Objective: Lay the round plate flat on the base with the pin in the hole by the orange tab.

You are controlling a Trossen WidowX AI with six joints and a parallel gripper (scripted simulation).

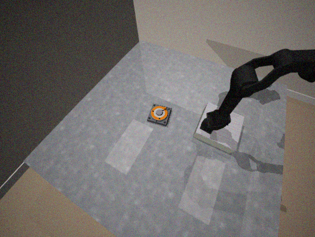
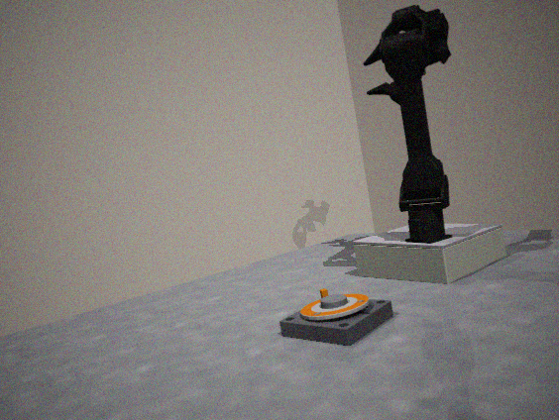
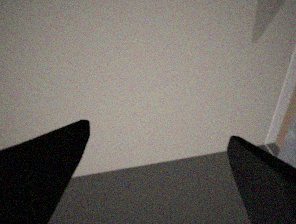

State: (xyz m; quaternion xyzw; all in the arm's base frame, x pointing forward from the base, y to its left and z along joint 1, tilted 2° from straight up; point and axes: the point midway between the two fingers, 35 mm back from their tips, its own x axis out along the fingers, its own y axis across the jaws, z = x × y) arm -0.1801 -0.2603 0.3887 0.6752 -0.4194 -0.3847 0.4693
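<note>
The base lies 46 cm ahead of my gripper tip, 33 cm to the left of it and 44 cm below it.
</note>
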